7 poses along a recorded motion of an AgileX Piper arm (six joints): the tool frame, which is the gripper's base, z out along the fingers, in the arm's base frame.
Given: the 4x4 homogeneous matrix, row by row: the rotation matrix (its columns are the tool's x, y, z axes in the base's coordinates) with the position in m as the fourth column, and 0 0 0 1 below. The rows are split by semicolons.
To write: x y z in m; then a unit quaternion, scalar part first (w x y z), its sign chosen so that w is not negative. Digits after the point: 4 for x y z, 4 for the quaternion.
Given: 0.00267, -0.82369, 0.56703, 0.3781; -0.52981, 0.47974, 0.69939, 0.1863; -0.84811, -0.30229, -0.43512, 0.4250; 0, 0, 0, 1
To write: 0.3781, 0.1863, 0.4250, 0.5117, -0.4894, 0.6914, 0.1436
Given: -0.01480, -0.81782, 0.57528, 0.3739; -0.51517, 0.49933, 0.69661, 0.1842; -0.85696, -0.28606, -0.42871, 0.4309; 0, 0, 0, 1
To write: 0.3739, 0.1842, 0.4309, 0.5138, -0.4782, 0.6969, 0.1473
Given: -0.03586, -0.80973, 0.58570, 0.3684; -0.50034, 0.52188, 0.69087, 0.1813; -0.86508, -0.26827, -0.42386, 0.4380; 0, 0, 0, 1
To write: 0.3684, 0.1813, 0.4380, 0.5153, -0.4653, 0.7038, 0.1501
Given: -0.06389, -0.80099, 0.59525, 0.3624; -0.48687, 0.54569, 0.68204, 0.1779; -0.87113, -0.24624, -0.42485, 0.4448; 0, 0, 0, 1
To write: 0.3624, 0.1779, 0.4448, 0.5140, -0.4515, 0.7132, 0.1528
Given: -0.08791, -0.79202, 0.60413, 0.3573; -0.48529, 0.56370, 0.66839, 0.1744; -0.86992, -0.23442, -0.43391, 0.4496; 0, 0, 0, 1
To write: 0.3573, 0.1744, 0.4496, 0.5104, -0.4422, 0.7221, 0.1503
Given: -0.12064, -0.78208, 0.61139, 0.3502; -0.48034, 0.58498, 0.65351, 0.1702; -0.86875, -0.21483, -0.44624, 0.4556; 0, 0, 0, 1
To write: 0.3502, 0.1702, 0.4556, 0.5045, -0.4303, 0.7335, 0.1495
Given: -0.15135, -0.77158, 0.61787, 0.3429; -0.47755, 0.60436, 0.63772, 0.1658; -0.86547, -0.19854, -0.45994, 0.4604; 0, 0, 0, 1
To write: 0.3429, 0.1658, 0.4604, 0.4983, -0.4196, 0.7443, 0.1475
